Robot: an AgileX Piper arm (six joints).
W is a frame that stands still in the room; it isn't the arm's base.
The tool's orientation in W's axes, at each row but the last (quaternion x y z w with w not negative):
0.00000 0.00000 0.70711 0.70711
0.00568 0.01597 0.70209 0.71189
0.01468 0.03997 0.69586 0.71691
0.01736 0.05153 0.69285 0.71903
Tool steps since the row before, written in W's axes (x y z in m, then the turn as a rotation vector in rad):
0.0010 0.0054 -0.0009 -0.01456 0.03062 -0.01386
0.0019 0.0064 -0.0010 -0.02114 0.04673 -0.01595
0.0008 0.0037 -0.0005 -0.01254 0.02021 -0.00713
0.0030 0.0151 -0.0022 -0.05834 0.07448 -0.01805
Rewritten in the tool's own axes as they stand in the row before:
0.0054 -0.0010 -0.0009 0.03062 0.01456 -0.01386
0.0064 -0.0018 -0.0008 0.04667 0.02130 -0.01592
0.0037 -0.0007 -0.0003 0.02010 0.01258 -0.00738
0.0153 -0.0026 -0.0012 0.07323 0.05921 -0.02021

